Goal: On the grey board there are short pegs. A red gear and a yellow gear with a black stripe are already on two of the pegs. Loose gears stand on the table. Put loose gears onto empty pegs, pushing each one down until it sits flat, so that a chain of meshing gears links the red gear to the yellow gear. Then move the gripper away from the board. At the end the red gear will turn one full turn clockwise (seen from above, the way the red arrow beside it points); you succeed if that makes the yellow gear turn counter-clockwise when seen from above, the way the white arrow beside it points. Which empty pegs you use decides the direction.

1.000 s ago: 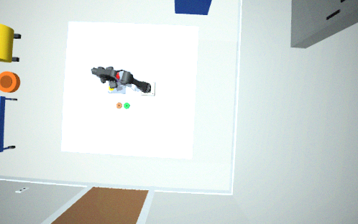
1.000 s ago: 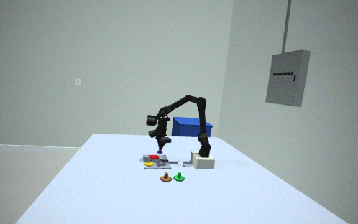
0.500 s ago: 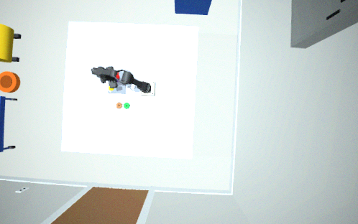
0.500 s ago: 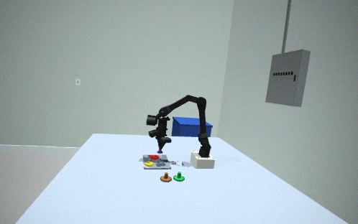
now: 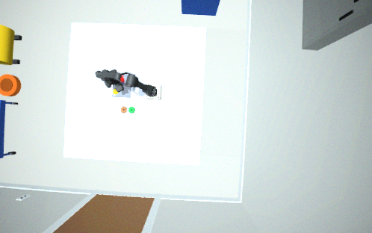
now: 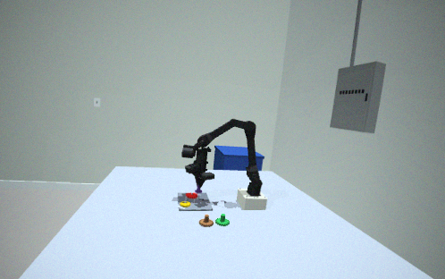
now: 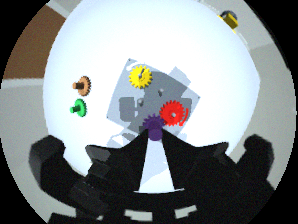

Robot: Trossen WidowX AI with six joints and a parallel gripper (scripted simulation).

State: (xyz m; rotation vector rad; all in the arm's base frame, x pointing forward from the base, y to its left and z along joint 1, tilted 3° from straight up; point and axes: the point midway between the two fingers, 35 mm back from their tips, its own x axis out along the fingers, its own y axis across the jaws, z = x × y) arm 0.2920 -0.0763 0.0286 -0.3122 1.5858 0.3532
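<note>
My gripper tip is 60 mm above the red gear, 40 mm to the left of it and 30 mm short of it. From my gripper tip the other things lie so: purple gear 10 mm below; then yellow gear 70 mm to the left, 70 mm ahead, 60 mm below; then brown gear 230 mm to the left, 60 mm below.
</note>
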